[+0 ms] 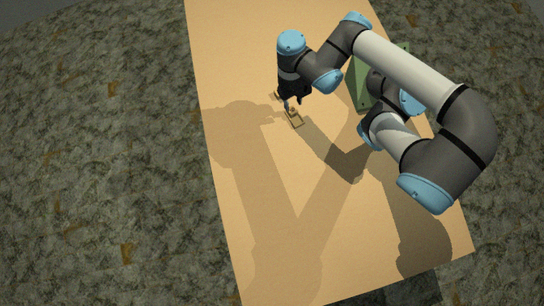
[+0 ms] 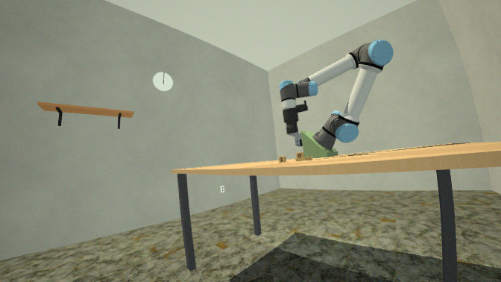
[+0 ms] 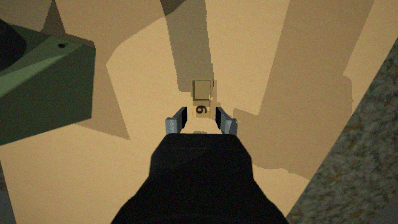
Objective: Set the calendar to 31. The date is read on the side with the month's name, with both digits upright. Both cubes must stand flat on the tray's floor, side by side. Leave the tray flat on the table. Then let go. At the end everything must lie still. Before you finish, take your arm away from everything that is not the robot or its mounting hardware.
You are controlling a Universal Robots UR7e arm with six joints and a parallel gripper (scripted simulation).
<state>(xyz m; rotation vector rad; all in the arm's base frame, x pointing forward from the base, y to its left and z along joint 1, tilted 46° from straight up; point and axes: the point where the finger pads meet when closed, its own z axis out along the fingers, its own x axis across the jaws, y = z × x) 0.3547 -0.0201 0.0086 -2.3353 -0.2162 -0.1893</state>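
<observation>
Right now my hand is 8 cm above the wooden tray and 2 cm to the right of it.
</observation>
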